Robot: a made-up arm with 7 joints. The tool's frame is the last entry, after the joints.
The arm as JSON. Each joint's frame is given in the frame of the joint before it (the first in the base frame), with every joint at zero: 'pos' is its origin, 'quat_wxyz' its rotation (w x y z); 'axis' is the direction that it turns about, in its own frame. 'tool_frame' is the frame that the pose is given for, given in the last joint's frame.
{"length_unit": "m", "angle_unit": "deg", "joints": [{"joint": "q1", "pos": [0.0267, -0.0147, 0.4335], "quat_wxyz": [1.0, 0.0, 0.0, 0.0], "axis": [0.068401, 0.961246, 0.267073]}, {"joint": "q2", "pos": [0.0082, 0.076, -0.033], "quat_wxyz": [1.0, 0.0, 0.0, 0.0], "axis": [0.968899, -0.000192, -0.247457]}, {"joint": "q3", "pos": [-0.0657, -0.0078, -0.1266], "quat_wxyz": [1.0, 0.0, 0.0, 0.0], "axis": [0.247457, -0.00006, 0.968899]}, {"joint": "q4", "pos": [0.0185, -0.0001, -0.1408], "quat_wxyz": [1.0, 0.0, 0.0, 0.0], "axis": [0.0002, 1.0, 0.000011]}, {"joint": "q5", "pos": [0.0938, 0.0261, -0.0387], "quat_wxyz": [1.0, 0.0, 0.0, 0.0], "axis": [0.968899, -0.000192, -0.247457]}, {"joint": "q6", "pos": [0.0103, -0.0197, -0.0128], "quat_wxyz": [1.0, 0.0, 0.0, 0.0], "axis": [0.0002, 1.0, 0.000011]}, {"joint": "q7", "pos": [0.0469, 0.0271, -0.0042], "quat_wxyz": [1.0, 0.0, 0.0, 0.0], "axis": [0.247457, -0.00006, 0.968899]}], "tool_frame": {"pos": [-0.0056, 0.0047, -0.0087], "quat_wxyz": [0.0, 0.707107, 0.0, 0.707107]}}
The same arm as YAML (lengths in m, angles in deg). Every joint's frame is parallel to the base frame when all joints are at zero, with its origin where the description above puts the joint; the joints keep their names.
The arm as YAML. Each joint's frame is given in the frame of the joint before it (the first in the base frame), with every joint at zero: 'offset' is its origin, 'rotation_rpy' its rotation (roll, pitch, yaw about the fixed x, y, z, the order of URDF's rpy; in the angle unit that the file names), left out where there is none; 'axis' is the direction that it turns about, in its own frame. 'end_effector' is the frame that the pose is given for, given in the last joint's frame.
length_unit: m
angle_unit: deg
chain:
  - id: q1
    offset: [0.0267, -0.0147, 0.4335]
    axis: [0.068403, 0.961235, 0.26711]
  - id: q2
    offset: [0.0082, 0.076, -0.033]
    axis: [0.968889, -0.0002, -0.247497]
  - id: q3
    offset: [-0.0657, -0.0078, -0.1266]
    axis: [0.247497, -0.0001, 0.968889]
  - id: q4
    offset: [0.0185, -0.0001, -0.1408]
    axis: [0.0002, 1.0, 0.0]
  - id: q5
    offset: [0.0938, 0.0261, -0.0387]
    axis: [0.968889, -0.0002, -0.247497]
  - id: q6
    offset: [0.0103, -0.0197, -0.0128]
    axis: [0.0002, 1.0, 0.0]
  - id: q7
    offset: [0.0469, 0.0271, -0.0042]
    axis: [0.247497, -0.0001, 0.968889]
end_effector:
  offset: [-0.0056, 0.0047, -0.0087]
  rotation_rpy: [180.0, -90.0, 0.0]

